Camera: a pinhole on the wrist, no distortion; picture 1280 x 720 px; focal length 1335.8 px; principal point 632.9 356.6 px. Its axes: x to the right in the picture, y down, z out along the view. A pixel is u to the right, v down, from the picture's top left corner.
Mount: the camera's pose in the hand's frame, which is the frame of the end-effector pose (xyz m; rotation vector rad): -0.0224 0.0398 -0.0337 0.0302 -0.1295 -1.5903
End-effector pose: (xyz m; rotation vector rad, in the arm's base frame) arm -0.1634 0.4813 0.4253 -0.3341 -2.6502 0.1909
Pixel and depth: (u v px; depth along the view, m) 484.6 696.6 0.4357
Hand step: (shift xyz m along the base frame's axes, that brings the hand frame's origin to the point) -0.2033 0.0898 -0.3626
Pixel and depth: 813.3 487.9 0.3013
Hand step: -0.0999 -0.0103 -0.2535
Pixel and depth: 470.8 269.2 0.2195
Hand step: -0.0167 0.0480 -0.2003
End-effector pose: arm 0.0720 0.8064 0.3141 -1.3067 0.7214 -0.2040
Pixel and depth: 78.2 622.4 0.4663
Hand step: 0.2060 0.4017 -0.2174
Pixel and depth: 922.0 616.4 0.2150
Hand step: 0.1055 0.1541 0.0106
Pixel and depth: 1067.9 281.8 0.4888
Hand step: 0.2129 0.3986 0.1559
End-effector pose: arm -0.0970 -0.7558 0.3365 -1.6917 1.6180 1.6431
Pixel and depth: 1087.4 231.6 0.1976
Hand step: -0.0551 0.1678 -0.0071
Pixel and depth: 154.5 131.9 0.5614
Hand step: -0.4361 0.3928 0.1124
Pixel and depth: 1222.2 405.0 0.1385
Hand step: -0.0359 0.1071 -0.0127
